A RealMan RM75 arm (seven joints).
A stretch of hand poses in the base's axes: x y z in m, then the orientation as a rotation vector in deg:
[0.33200, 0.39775, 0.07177, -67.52, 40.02, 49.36]
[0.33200, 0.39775, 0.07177, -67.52, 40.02, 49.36]
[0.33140, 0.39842, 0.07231, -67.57, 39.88, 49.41]
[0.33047, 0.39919, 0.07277, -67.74, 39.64, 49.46]
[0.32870, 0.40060, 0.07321, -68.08, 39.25, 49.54]
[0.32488, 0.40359, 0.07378, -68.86, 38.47, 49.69]
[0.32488, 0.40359, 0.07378, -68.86, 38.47, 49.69]
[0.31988, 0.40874, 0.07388, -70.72, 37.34, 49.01]
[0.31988, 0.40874, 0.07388, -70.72, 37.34, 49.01]
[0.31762, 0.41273, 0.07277, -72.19, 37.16, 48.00]
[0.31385, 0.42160, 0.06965, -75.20, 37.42, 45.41]
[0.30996, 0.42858, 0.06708, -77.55, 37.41, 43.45]
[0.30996, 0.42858, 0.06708, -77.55, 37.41, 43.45]
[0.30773, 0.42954, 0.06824, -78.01, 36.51, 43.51]
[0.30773, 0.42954, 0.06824, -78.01, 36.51, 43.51]
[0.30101, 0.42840, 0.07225, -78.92, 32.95, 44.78]
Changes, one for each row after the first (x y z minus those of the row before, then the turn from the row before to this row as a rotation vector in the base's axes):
[0.00000, 0.00000, 0.00000, 0.00, 0.00, 0.00]
[-0.00060, 0.00067, 0.00054, 0.03, -0.08, 0.11]
[-0.00093, 0.00077, 0.00046, -0.02, -0.18, 0.20]
[-0.00177, 0.00141, 0.00044, -0.09, -0.30, 0.35]
[-0.00382, 0.00299, 0.00057, -0.26, -0.62, 0.74]
[0.00000, 0.00000, 0.00000, 0.00, 0.00, 0.00]
[-0.00500, 0.00515, 0.00010, -1.09, -1.57, 0.74]
[0.00000, 0.00000, 0.00000, 0.00, 0.00, 0.00]
[-0.00226, 0.00399, -0.00111, -1.25, -1.02, -0.04]
[-0.00377, 0.00887, -0.00312, -2.92, -1.95, -0.69]
[-0.00389, 0.00698, -0.00257, -2.21, -1.60, -0.37]
[0.00000, 0.00000, 0.00000, 0.00, 0.00, 0.00]
[-0.00223, 0.00096, 0.00116, -0.01, -0.63, 0.64]
[0.00000, 0.00000, 0.00000, 0.00, 0.00, 0.00]
[-0.00672, -0.00114, 0.00401, 0.83, -1.69, 2.89]

